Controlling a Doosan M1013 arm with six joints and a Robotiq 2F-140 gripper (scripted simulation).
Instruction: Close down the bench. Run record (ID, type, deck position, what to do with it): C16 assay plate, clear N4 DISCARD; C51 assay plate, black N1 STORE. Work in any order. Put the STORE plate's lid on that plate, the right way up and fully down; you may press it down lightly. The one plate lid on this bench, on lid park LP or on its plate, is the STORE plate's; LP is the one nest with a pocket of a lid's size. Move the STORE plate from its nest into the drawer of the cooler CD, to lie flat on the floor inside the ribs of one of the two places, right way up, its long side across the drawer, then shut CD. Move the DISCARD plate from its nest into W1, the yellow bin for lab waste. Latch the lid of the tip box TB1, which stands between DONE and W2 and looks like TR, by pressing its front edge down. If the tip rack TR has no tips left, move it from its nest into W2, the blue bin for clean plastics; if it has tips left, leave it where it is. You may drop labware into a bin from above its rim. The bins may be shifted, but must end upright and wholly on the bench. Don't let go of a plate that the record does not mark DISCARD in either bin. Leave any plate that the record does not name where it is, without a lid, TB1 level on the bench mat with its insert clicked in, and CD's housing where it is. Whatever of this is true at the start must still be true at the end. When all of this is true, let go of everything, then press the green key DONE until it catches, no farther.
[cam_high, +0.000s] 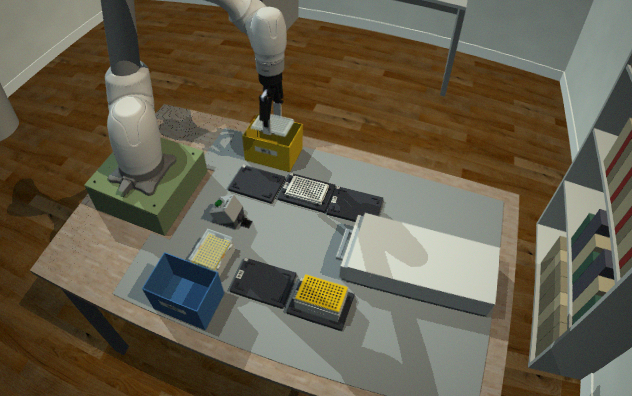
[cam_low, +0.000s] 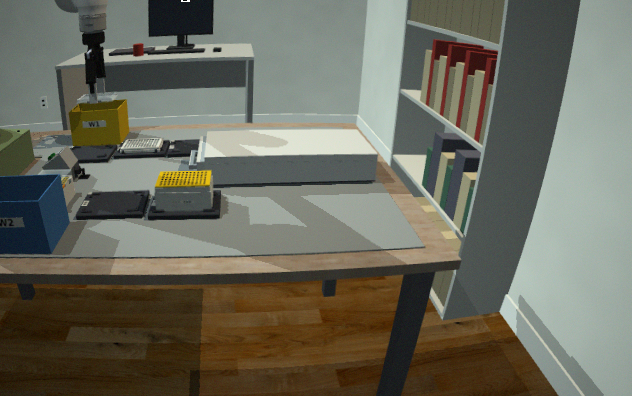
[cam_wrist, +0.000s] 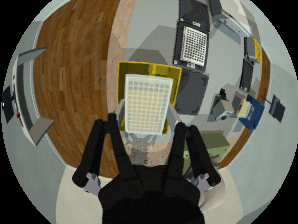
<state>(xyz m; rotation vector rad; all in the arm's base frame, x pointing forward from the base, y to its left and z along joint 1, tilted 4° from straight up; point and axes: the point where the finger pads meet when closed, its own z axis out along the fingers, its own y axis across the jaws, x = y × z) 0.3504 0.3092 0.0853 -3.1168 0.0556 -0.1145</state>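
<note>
The tip rack TR is 33 cm ahead of my hand, 53 cm to the right of it and 11 cm below it. Round my hand: lid park (16 cm to the right, 16 cm below); then yellow bin W1 (13 cm below); then green key DONE (6 cm behind, 32 cm to the right, 10 cm below).
</note>
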